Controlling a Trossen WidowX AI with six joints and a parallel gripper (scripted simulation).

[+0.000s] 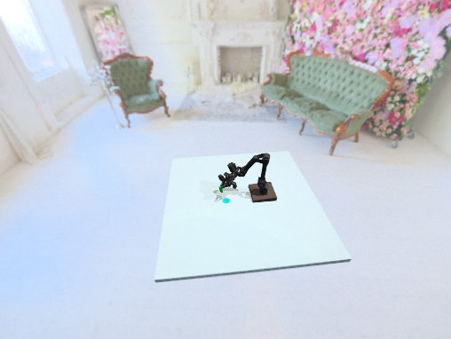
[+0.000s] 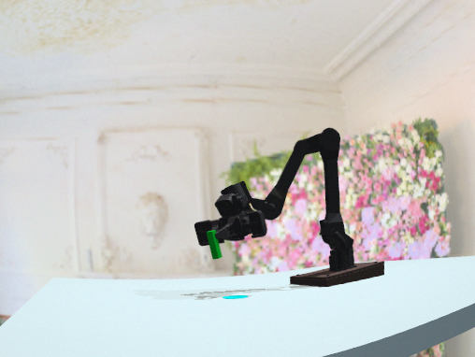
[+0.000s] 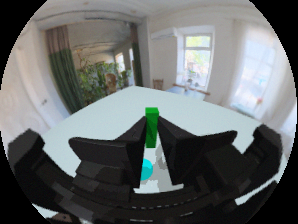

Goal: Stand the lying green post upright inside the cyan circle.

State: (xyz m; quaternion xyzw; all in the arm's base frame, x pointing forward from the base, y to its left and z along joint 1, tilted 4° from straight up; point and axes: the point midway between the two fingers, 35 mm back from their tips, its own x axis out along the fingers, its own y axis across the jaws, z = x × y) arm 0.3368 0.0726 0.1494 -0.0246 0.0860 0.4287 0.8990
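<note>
Right now my gripper tip is 150 mm above the cyan circle and 40 mm past it. Also, from my gripper tip: green post (20 mm below).
</note>
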